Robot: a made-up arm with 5 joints.
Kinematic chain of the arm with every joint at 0, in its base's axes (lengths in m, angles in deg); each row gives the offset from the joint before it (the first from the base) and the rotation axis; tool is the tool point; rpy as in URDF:
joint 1: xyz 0 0 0.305 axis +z
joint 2: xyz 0 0 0 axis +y
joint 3: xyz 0.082 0 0.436 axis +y
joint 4: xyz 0.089 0 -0.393 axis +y
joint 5: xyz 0.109 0 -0.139 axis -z
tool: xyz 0 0 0 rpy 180 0 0
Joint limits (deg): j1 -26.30..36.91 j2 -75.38..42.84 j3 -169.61..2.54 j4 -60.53..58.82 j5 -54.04..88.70
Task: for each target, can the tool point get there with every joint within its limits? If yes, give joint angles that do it. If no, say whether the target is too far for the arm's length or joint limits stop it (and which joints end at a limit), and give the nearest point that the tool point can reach.
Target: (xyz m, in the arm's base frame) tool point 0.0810 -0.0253 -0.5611
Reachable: no: joint limits stop it (at a limit: joint 2) | nearest point 0.2110 -0.0659 0.0054 | short by 0.583 m
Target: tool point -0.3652 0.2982 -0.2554
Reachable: no: joint limits stop it (at a limit: joint 1, joint 2) | nearest point 0.0558 0.0419 0.0653 | short by 0.588 m
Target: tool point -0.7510 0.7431 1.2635
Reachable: no: too far | nearest point -0.6630 0.3277 1.0121 | short by 0.493 m
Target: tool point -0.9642 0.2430 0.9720
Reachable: no: too far | nearest point -0.8240 0.2077 0.8750 | short by 0.174 m
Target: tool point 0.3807 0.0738 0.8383
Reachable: yes | joints 10.97 -25.41 -45.95 -36.05 62.84
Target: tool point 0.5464 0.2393 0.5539
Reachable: yes | joints 23.65 -3.84 -50.18 12.82 3.61
